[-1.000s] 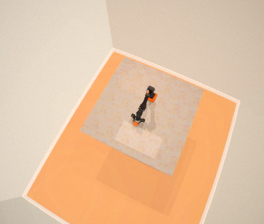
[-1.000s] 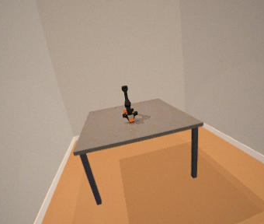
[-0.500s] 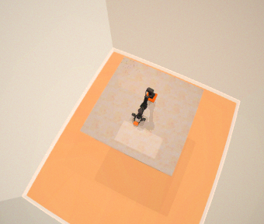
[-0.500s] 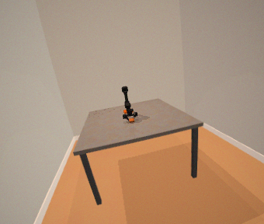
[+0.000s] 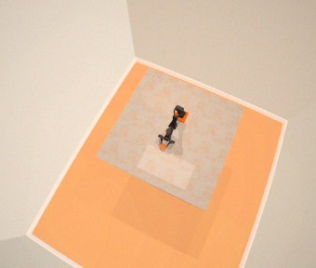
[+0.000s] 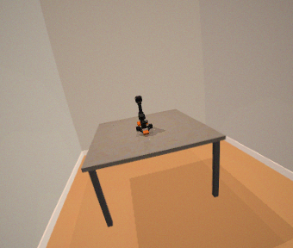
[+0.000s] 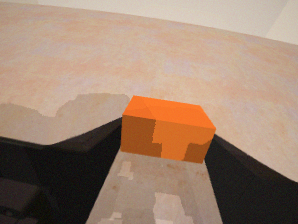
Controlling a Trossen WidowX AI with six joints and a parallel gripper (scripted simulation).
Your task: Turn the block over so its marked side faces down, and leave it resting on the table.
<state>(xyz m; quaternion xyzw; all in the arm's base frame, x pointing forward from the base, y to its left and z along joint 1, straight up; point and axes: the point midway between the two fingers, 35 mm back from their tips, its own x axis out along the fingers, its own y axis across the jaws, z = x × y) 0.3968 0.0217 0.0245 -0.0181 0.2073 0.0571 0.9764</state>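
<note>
My gripper tip is 1 cm above the orange block.
</note>
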